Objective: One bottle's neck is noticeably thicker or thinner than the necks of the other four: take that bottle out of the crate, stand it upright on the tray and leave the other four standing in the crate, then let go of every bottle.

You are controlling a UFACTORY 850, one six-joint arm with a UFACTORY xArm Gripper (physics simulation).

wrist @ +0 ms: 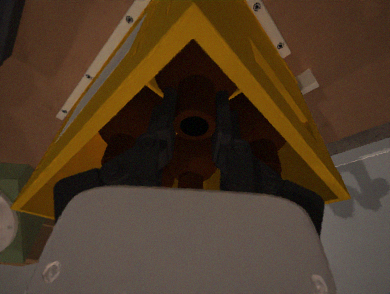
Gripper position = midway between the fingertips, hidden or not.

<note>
I see my gripper (195, 105) and a brown bottle (197, 78).
</note>
